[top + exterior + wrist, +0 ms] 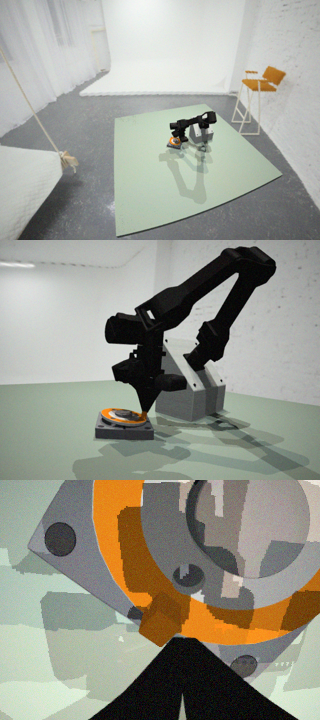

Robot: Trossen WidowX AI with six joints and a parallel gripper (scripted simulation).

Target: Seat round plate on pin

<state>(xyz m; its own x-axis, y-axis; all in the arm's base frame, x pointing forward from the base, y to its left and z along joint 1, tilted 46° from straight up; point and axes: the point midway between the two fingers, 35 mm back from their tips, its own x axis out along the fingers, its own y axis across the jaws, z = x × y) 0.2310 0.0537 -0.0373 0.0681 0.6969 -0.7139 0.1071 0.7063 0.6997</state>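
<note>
My gripper tip is 50 mm short of the square base, 30 mm to the left of it and 20 mm above it.
</note>
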